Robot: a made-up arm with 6 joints.
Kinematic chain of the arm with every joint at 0, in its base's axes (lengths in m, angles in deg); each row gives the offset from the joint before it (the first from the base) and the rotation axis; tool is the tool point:
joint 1: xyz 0 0 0.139 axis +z
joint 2: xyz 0 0 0 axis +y
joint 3: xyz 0 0 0.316 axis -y
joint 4: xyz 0 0 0 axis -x
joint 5: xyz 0.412 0 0 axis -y
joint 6: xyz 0 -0.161 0 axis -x
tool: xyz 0 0 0
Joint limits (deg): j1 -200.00..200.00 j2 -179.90..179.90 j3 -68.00..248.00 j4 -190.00..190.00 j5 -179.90..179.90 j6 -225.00..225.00
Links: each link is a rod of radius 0.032 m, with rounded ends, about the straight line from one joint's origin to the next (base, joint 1, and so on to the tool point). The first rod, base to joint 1, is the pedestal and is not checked.
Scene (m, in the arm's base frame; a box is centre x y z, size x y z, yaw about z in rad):
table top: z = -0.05
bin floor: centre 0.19 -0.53 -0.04 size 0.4 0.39 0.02 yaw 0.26
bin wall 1: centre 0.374 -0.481 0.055 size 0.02 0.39 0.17 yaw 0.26
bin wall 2: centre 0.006 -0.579 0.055 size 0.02 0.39 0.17 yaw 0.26
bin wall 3: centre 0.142 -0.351 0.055 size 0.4 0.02 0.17 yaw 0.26
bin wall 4: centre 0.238 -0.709 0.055 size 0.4 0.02 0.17 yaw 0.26
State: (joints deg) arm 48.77 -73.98 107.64 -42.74 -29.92 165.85
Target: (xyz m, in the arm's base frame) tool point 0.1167 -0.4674 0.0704
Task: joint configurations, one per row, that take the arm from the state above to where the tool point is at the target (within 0.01 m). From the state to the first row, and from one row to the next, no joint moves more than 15 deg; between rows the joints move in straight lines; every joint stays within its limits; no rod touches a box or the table.
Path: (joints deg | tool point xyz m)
1: 34.83 -60.18 94.60 -43.23 -29.92 165.85 | -0.4254 -0.4389 0.5715
2: 20.90 -46.38 81.57 -43.73 -29.92 165.85 | -0.3269 -0.2494 0.7503
3: 6.96 -32.59 68.53 -44.22 -29.92 165.85 | -0.1245 -0.1314 0.8312
4: -6.98 -18.79 55.49 -44.71 -29.92 165.85 | 0.1041 -0.1280 0.8041
5: -20.92 -4.99 42.45 -45.20 -29.92 165.85 | 0.2727 -0.2257 0.6800
6: -34.85 8.81 29.42 -45.70 -29.92 165.85 | 0.3252 -0.3635 0.4884
7: -48.79 22.60 16.38 -46.19 -29.92 165.85 | 0.2577 -0.4634 0.2706
8: -62.73 36.40 3.34 -46.68 -29.92 165.85 | 0.1167 -0.4674 0.0704

